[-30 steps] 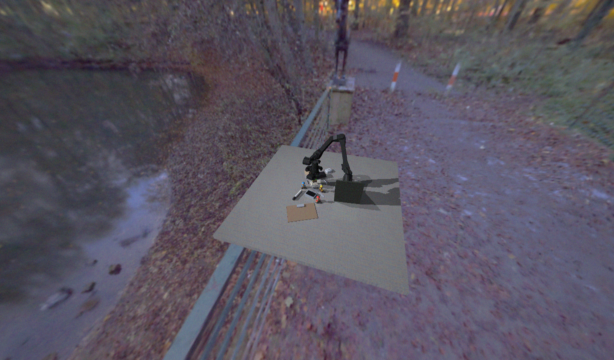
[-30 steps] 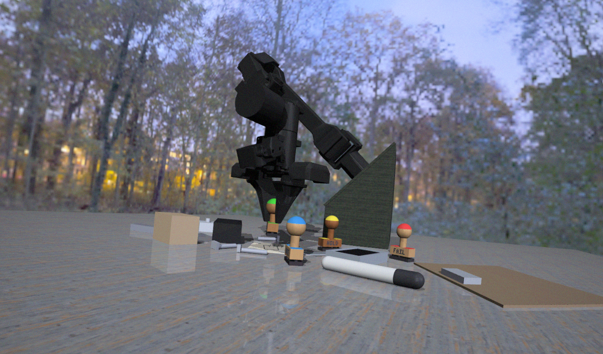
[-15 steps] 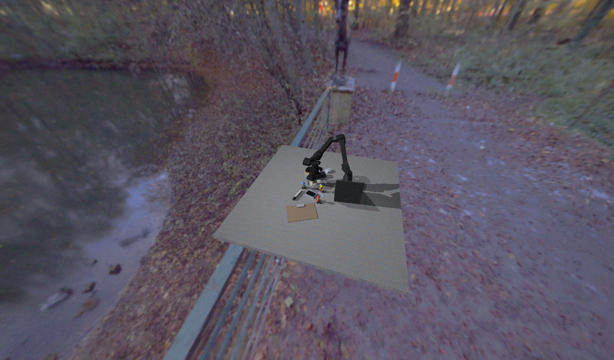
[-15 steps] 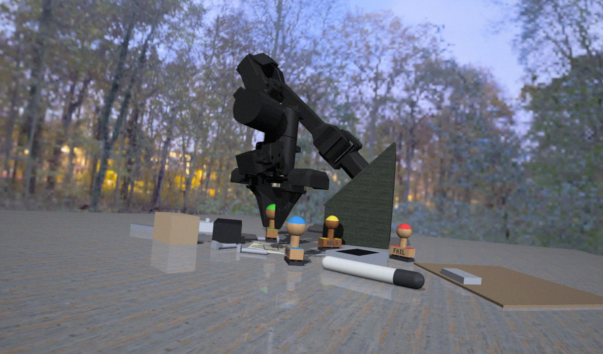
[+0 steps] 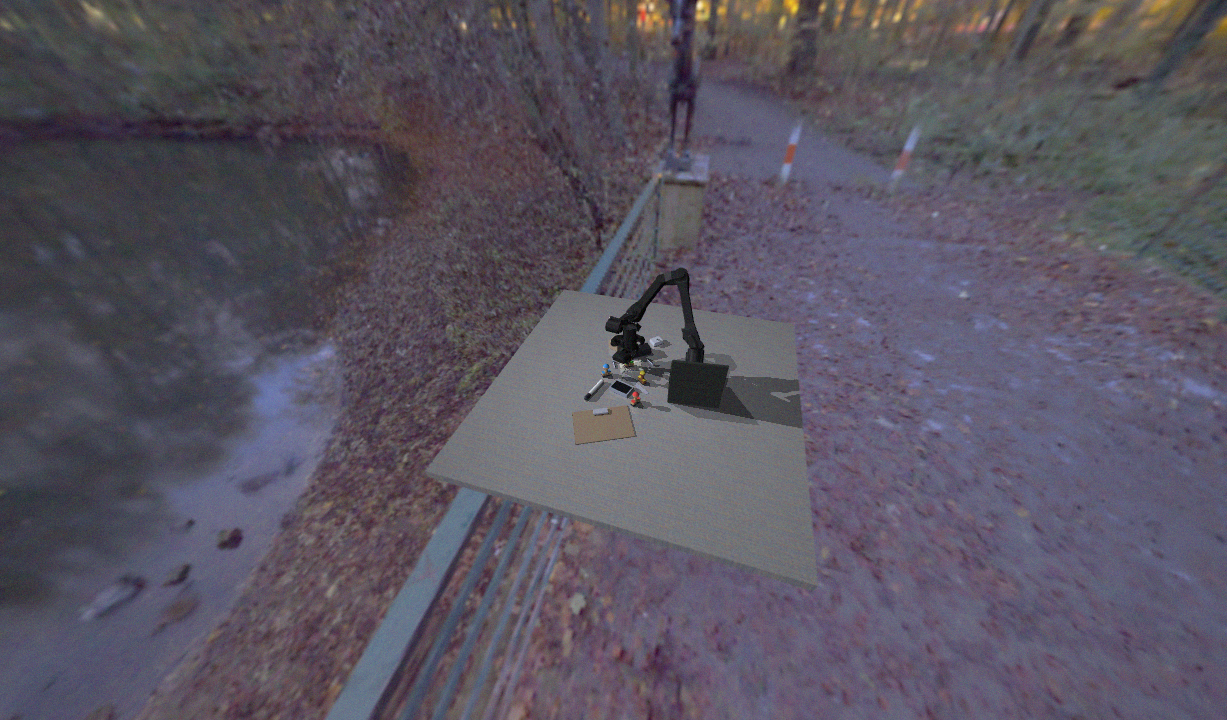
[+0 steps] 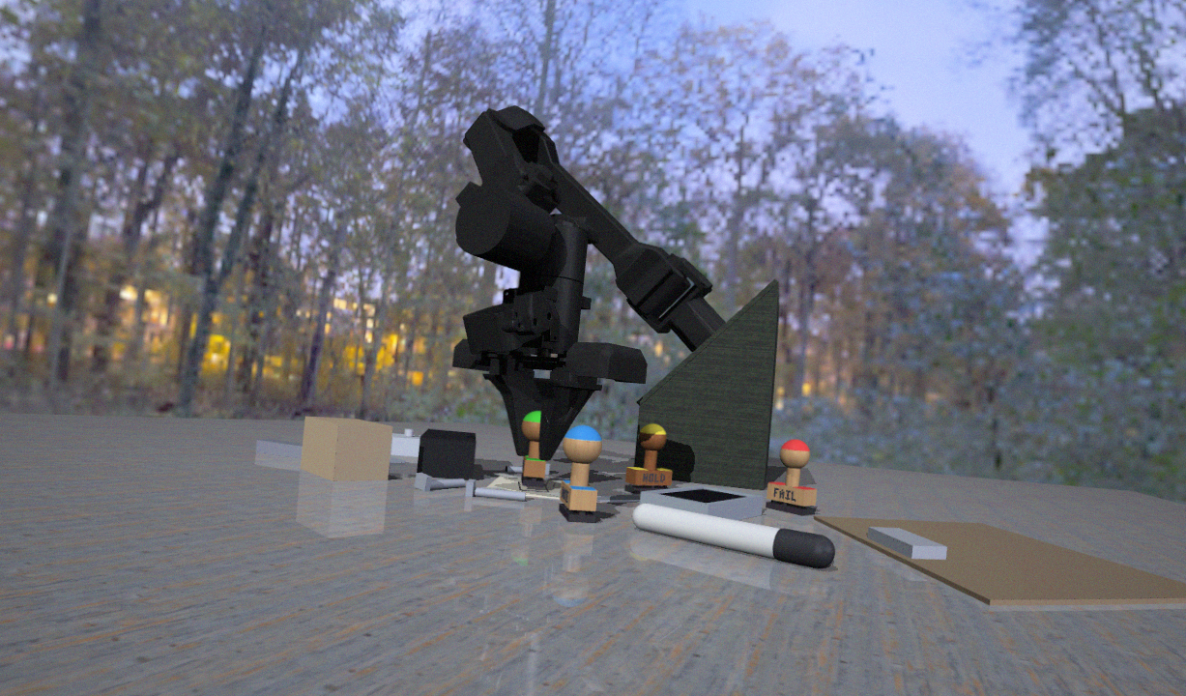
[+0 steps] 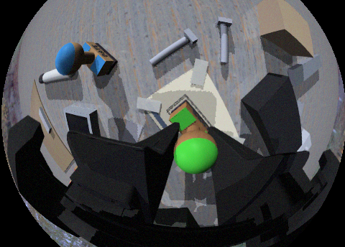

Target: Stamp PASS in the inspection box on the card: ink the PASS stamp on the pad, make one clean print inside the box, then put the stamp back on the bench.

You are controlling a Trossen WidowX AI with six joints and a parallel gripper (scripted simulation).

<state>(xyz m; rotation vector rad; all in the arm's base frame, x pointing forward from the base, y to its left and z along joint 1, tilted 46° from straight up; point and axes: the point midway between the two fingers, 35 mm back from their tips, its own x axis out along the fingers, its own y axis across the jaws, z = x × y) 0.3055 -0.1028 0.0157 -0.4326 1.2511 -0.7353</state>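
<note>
The green-topped stamp lies right at my gripper tip. Round my gripper tip: black block 2 cm behind, 11 cm to the right, 1 cm below; then white card 1 cm behind, 3 cm below; then yellow-topped hold stamp 8 cm behind, 8 cm to the left, 1 cm below.
</note>
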